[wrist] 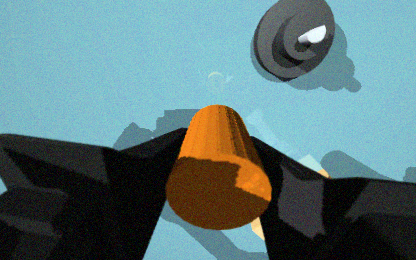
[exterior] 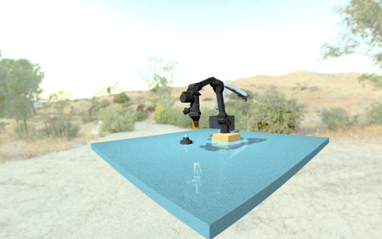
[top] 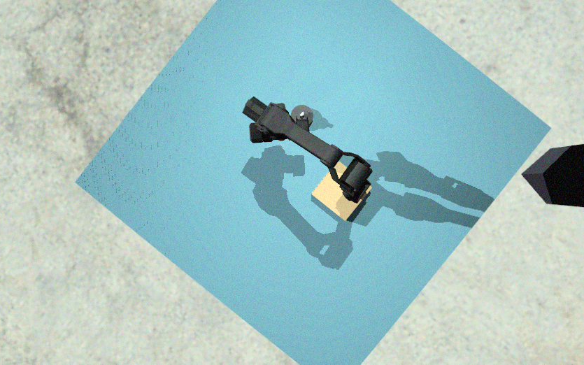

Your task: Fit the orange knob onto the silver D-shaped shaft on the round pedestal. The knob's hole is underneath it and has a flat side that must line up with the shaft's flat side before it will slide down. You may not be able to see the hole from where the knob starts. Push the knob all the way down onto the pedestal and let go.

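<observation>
Right now the round dark pedestal is 11 cm to the right of my gripper tip, 9 cm below it and 2 cm ahead of it. From my gripper tip the other things lie so: orange knob: 3 cm above.
</observation>
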